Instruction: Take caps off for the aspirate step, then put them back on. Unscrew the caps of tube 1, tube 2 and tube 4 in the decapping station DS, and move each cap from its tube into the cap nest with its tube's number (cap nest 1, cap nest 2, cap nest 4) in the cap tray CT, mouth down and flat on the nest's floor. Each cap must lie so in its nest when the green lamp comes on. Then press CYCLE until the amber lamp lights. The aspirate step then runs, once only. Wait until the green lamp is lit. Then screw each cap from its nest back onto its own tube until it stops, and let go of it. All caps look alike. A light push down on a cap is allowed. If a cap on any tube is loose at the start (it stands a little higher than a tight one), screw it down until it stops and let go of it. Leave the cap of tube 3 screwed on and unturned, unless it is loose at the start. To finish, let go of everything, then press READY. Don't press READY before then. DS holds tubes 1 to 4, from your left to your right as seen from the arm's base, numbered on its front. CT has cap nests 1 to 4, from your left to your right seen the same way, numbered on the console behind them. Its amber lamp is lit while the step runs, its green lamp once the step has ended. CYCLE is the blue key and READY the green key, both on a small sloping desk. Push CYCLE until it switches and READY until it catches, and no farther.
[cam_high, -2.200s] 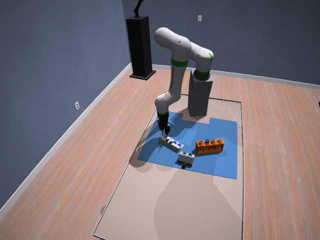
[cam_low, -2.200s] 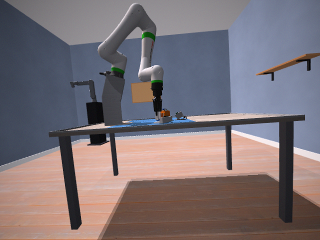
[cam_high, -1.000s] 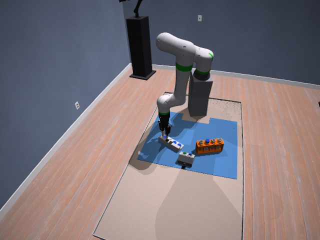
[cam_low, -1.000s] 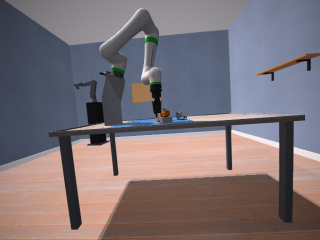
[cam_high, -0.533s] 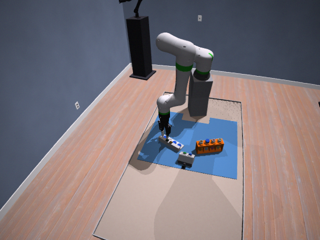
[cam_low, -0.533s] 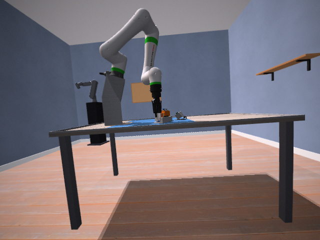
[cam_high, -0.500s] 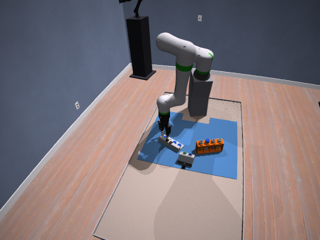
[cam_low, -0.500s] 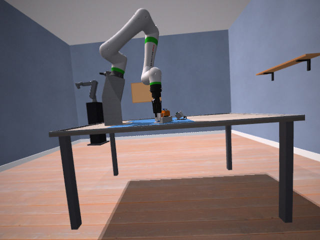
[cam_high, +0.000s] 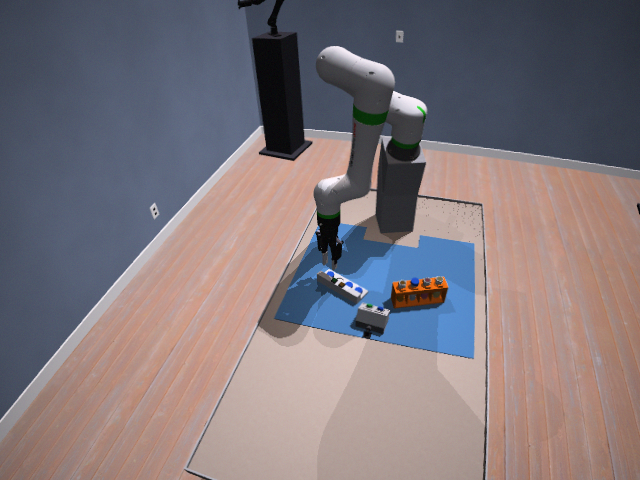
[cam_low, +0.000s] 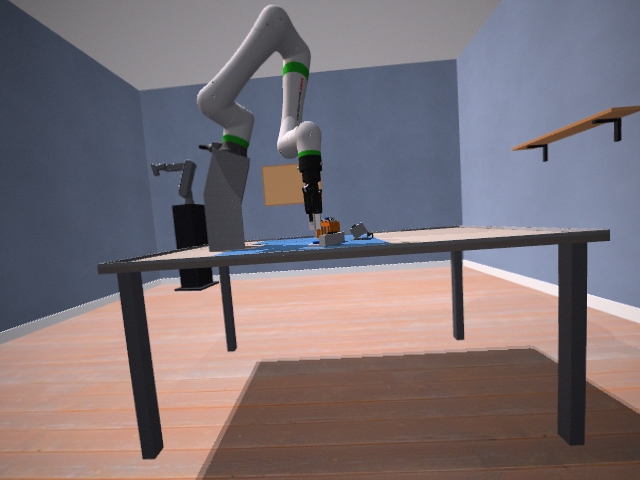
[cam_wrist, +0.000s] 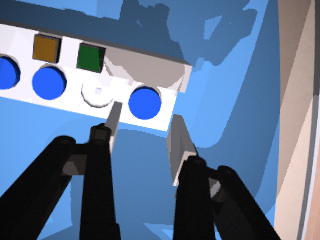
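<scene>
Right now the blue key is 140 mm ahead of my hand, 280 mm to the left of it and 30 mm below it. Round my hand: green key 140 mm ahead, 240 mm to the left, 30 mm below; then small sloping desk 160 mm ahead, 260 mm to the left, 50 mm below.
</scene>
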